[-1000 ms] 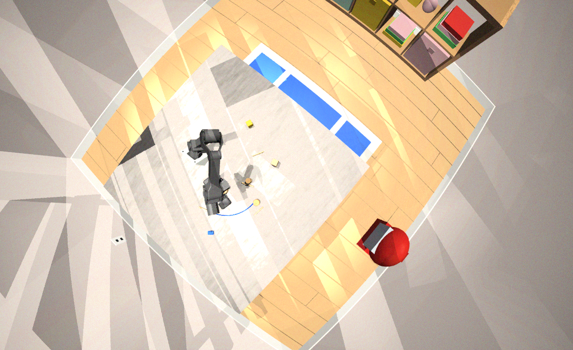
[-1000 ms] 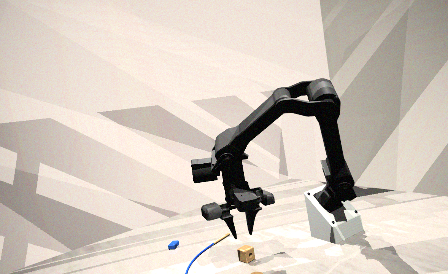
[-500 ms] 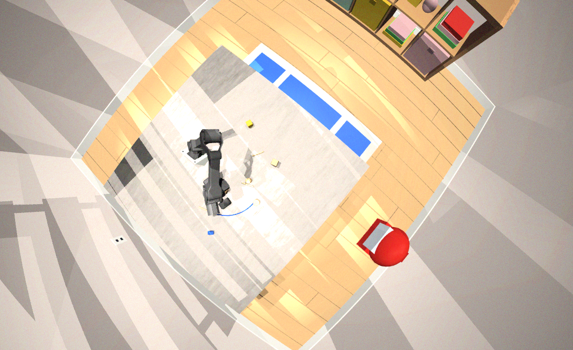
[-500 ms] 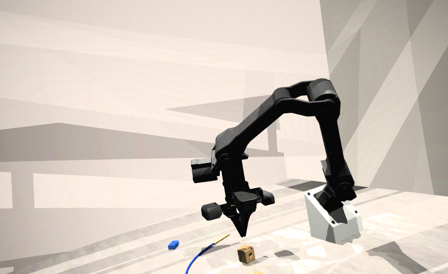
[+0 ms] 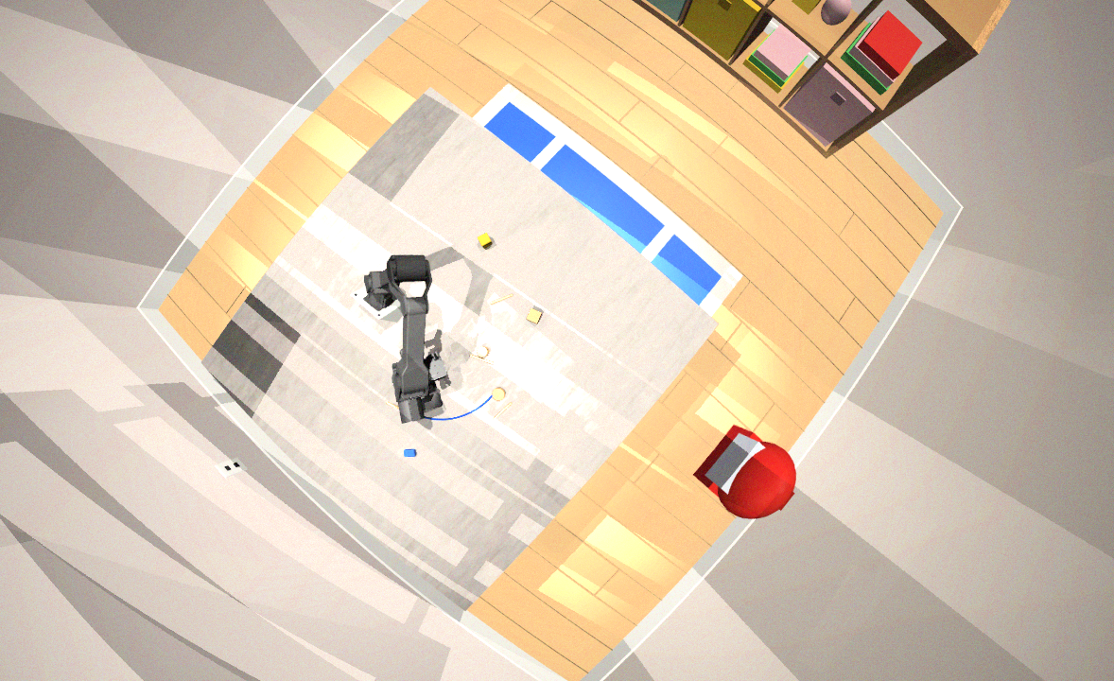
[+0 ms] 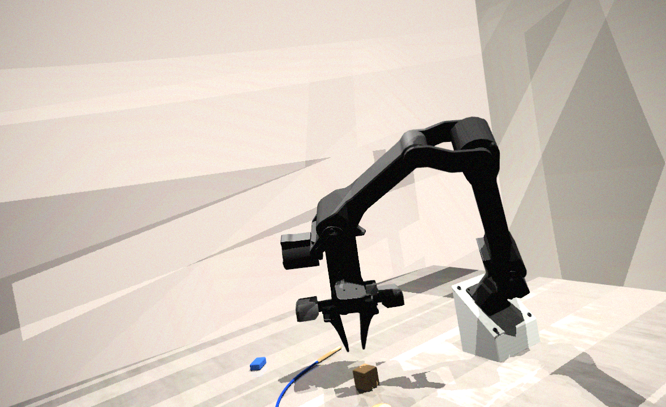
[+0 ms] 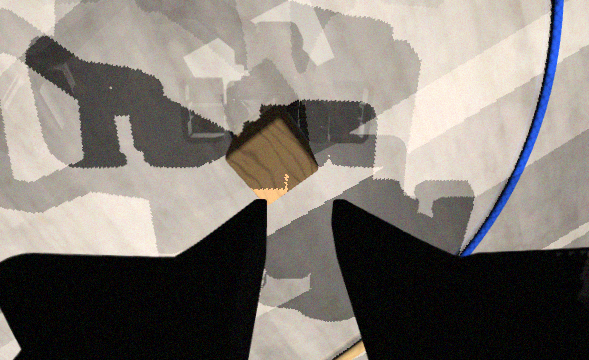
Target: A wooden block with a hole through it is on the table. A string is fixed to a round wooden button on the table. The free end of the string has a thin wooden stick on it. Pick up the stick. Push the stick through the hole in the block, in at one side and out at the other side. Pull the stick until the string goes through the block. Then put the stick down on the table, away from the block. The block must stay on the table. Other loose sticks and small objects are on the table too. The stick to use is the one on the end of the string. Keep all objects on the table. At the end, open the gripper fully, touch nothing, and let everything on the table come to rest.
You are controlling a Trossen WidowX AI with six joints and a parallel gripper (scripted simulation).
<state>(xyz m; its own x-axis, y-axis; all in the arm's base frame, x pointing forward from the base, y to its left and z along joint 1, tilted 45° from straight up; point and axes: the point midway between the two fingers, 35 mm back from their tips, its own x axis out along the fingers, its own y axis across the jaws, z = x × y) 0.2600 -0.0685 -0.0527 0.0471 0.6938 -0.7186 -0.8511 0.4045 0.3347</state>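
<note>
The blue piece is 8 cm ahead of my gripper tip, 26 cm to the right of it and 6 cm below it. Also, from my gripper tip: yellow cube (14 cm behind, 43 cm to the left, 5 cm below); wooden cylinder (8 cm ahead, 15 cm to the left, 4 cm below); round button (19 cm ahead, 7 cm to the left, 6 cm below).
</note>
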